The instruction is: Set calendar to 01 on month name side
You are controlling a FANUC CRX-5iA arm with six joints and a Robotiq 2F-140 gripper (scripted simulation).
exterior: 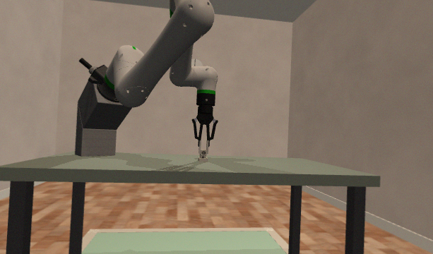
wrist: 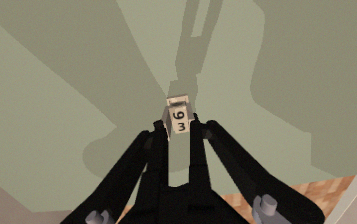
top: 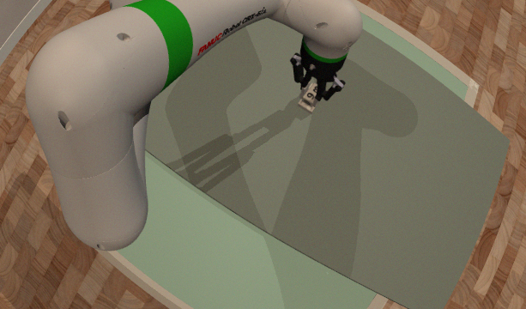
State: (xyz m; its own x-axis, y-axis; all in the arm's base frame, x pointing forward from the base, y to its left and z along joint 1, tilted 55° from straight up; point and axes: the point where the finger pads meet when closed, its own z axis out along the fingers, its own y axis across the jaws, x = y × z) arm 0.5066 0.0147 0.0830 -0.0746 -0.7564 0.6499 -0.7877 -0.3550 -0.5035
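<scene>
The calendar tray is 20 mm to the left of my hand and 60 mm below it.
</scene>
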